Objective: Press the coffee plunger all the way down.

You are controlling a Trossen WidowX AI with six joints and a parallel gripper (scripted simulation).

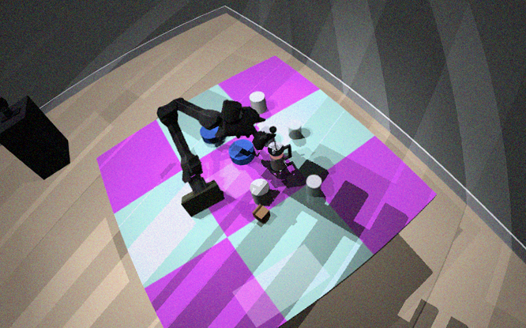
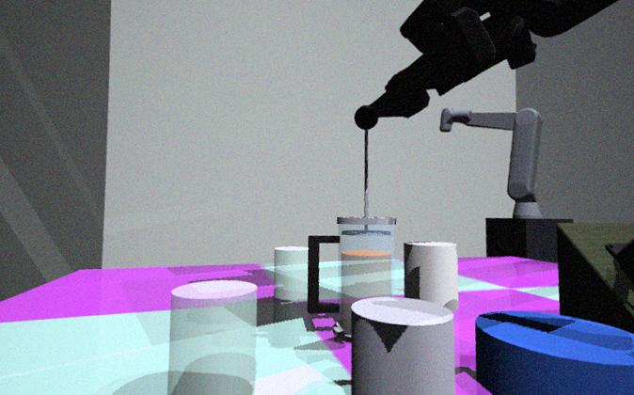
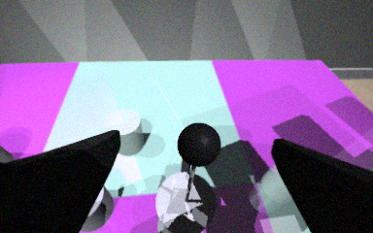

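The glass coffee press is 20 mm ahead of my gripper tip, 10 mm to the right of it and 150 mm below it. From my gripper tip the other things lie so: small brown block 180 mm behind, 180 mm to the right, 250 mm below.
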